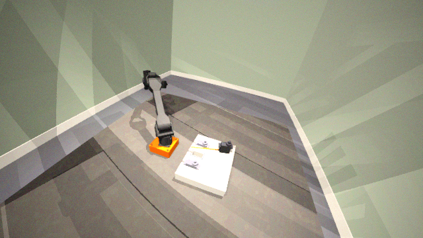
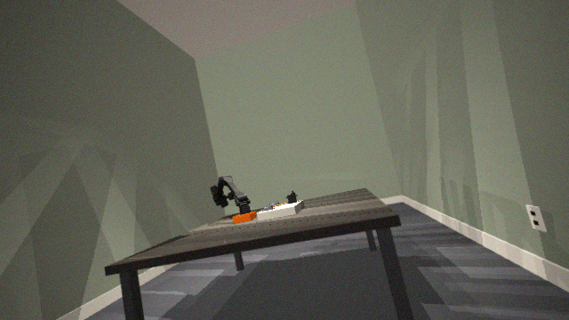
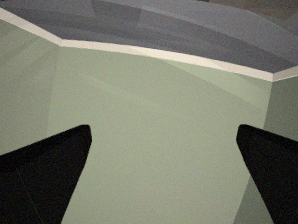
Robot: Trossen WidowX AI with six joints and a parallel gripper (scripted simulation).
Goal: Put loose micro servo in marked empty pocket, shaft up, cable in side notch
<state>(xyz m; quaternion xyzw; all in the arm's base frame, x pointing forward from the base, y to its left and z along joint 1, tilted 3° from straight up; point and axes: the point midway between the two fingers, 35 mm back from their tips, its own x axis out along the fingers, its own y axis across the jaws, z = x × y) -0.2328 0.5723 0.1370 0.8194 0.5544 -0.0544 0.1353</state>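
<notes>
The deck lies 68 cm to the right of my gripper tip, 51 cm ahead of it and 11 cm below it.
</notes>
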